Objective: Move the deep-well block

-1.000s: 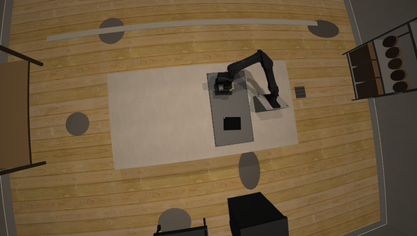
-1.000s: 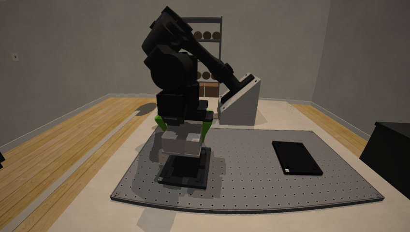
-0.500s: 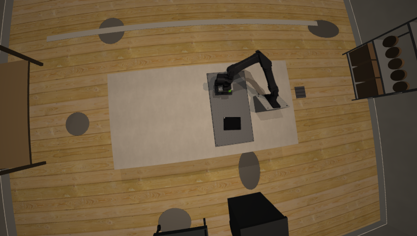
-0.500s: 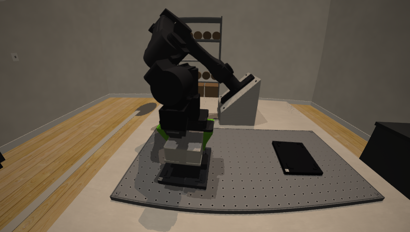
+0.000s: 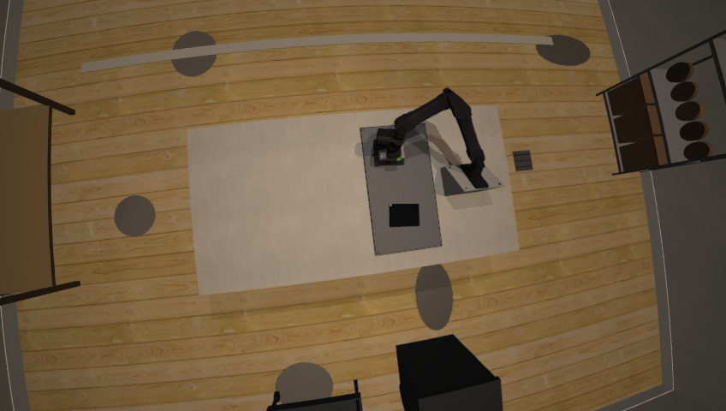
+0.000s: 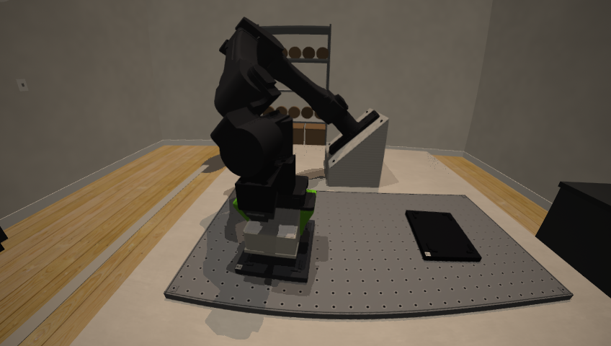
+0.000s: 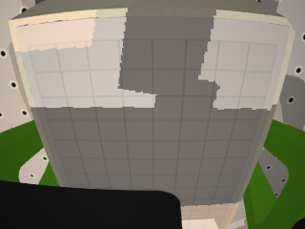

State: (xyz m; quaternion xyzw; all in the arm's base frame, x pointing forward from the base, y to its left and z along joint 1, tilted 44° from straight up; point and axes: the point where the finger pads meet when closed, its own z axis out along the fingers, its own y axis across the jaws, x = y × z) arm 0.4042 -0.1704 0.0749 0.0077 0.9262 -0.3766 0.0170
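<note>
Now: the black plate nest N2 4 cm below my hand. The rest, counted from my hand: pale grey 96-well deep-well block: 1 cm above; A1 label: 28 cm to the left, 3 cm below, 2 cm ahead; black plate nest N1: 34 cm to the left, 5 cm behind, 4 cm below.
</note>
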